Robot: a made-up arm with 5 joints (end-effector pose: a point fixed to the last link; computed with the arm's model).
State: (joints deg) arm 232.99 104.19 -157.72 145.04 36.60
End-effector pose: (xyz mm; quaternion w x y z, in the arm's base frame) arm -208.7 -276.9 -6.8 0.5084 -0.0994 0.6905 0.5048
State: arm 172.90 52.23 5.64 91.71 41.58
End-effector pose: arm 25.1 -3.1 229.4 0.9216 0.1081 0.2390 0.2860
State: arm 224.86 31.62 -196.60 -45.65 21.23
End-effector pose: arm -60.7 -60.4 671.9 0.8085 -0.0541 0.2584 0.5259
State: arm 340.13 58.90 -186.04 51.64 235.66
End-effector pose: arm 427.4 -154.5 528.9 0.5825 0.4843 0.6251 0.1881
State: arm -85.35 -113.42 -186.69 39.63 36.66
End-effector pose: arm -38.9 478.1 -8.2 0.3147 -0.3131 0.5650 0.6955
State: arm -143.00 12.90 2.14 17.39 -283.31
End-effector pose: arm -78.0 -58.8 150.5 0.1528 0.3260 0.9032 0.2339
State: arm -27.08 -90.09 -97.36 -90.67 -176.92
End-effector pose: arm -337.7 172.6 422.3 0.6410 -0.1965 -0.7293 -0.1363
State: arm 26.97 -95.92 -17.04 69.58 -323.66
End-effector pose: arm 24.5 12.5 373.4 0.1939 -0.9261 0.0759 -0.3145
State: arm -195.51 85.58 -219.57 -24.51 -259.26
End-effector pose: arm -323.3 89.7 485.1 0.7230 -0.1585 -0.0985 0.6652
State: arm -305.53 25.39 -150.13 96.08 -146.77
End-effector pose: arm 218.9 306.6 560.7 0.1784 -0.1786 0.9523 0.1714
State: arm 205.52 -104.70 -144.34 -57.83 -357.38
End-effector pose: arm 436.6 208.4 163.4 0.4339 -0.1775 0.8766 0.1087
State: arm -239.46 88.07 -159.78 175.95 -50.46
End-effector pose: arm -189.8 321.8 143.4 0.4532 0.0482 0.6120 -0.6463
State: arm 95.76 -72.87 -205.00 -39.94 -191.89
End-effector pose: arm 42.9 -424.9 182.6 0.2678 0.7531 -0.5507 0.2406
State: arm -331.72 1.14 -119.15 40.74 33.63
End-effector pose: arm 264.1 142.1 660.2 0.3211 -0.7803 0.0365 -0.5354
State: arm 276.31 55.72 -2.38 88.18 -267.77
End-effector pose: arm -1.1 10.1 191.7 0.0703 0.0117 -0.3292 -0.9416
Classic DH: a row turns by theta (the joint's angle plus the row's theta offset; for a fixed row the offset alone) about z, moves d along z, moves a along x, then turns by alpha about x. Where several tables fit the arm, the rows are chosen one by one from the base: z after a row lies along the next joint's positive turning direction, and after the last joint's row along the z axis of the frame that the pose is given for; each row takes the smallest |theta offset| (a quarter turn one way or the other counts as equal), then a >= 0, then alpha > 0; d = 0 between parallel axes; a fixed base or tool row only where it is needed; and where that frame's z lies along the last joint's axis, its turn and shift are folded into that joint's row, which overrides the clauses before.
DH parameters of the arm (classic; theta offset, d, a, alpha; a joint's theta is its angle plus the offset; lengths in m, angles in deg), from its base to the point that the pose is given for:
joint 1: 0 0.2391 0 -90
joint 2: -79.34 0 0.2433 0
joint 3: -23.41 0 -0.2192 0
joint 4: -77.24 0 -0.0574 90
joint 5: 180 0.0732 0 0

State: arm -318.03 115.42 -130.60 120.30 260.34
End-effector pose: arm 158.9 142.9 -134.2 0.3831 -0.1998 -0.5741 0.6955
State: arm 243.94 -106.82 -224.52 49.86 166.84
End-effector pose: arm 159.2 325.5 -68.6 0.2714 -0.6055 -0.4825 -0.5718
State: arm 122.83 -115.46 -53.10 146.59 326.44
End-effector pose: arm 86.5 -134.1 349.7 0.1338 -0.2008 -0.9609 -0.1355
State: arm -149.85 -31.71 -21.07 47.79 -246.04
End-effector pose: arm -151.9 -88.2 307.4 0.0134 -0.6673 -0.7436 0.0413
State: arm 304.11 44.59 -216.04 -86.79 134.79
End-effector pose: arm 56.3 -83.2 555.1 0.4930 -0.0587 -0.6281 -0.5991
